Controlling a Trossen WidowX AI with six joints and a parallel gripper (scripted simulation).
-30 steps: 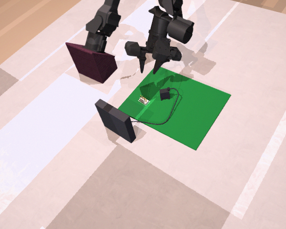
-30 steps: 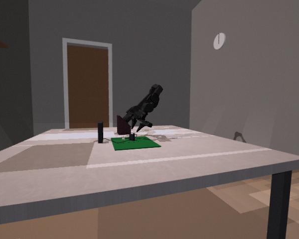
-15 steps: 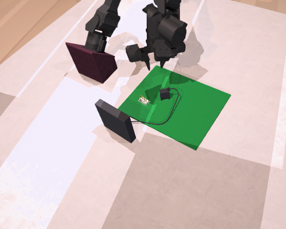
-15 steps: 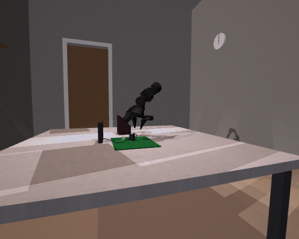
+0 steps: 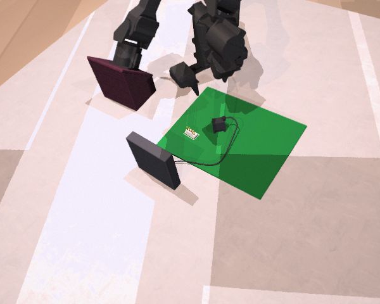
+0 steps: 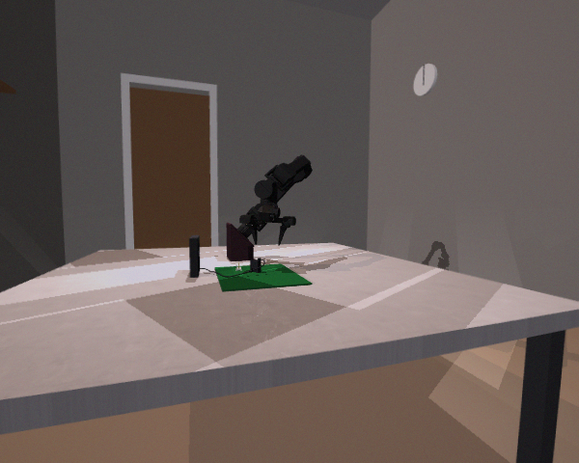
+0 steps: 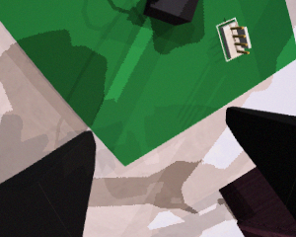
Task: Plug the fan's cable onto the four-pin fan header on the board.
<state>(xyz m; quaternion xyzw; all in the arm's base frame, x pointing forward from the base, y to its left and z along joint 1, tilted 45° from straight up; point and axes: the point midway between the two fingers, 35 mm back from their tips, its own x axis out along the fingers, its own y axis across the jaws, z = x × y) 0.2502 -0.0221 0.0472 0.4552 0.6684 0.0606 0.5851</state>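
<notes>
My gripper tip is 6 cm to the left of the black plug, 6 cm above it and 4 cm short of it. Round my gripper tip: green board 10 cm below, 8 cm ahead, 6 cm to the right; then fan header 10 cm to the right, 8 cm below, 2 cm behind; then black fan 23 cm to the right, 4 cm behind, 3 cm below.
</notes>
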